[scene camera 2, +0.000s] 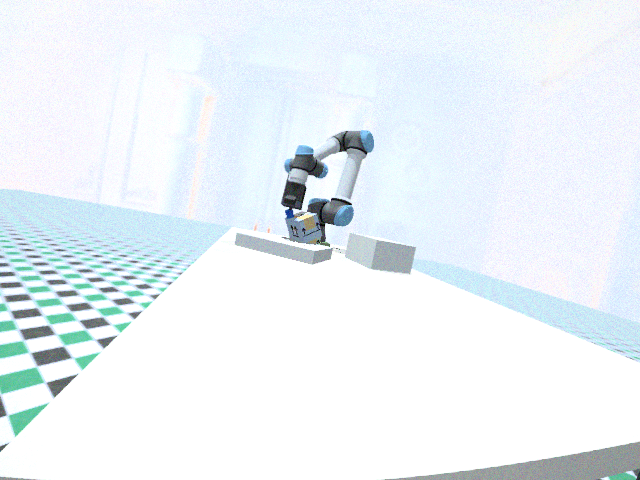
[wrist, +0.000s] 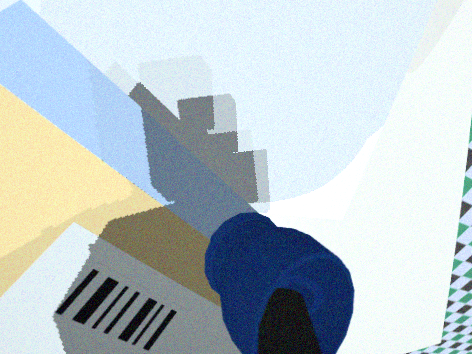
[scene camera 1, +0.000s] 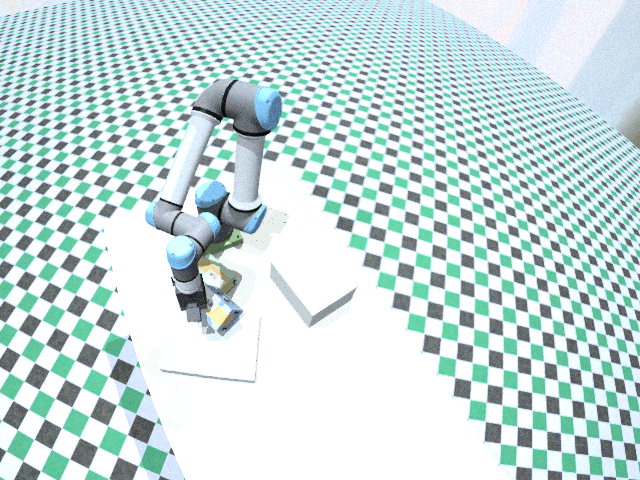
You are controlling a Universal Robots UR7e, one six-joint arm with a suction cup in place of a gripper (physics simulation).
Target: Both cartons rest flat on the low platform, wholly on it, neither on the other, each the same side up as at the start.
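Frame: origin at the arm's base, x ahead, y left, z up, level; metres.
Where they show: end effector, tool point: [scene camera 2: 288, 218] [wrist: 261, 231].
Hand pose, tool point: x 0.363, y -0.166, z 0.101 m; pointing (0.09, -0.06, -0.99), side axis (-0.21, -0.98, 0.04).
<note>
Each offset is from my tool point to the top centre of the thing.
A blue-grey carton with yellow tape @(dx +0.008, dy +0.067, dz +0.040 m) [scene camera 1: 221, 313] [scene camera 2: 303, 229] [wrist: 55, 82] stands tilted at the back edge of the low white platform @(dx +0.086, dy +0.008, dz -0.087 m) [scene camera 1: 217, 356] [scene camera 2: 279, 248]. A second carton, orange-tan with a pale label @(dx -0.142, dy +0.097, dz -0.052 m) [scene camera 1: 219, 277], is low behind it in scene camera 1; it is mostly hidden in scene camera 2. Whether the two touch is unclear. My suction gripper [scene camera 1: 193, 313] [scene camera 2: 288, 212] [wrist: 282, 272] is off, so open. Its blue cup is at the top edge of the tilted carton, overlapping that edge in the wrist view; contact cannot be made out for certain.
A taller white block @(dx +0.007, dy +0.423, dz -0.015 m) [scene camera 1: 317, 273] [scene camera 2: 379, 253] stands to the right of the platform in both scene views. A green object [scene camera 1: 230, 240] lies near the arm's base, behind the cartons. The arm's wrist hangs over the platform's back left part.
</note>
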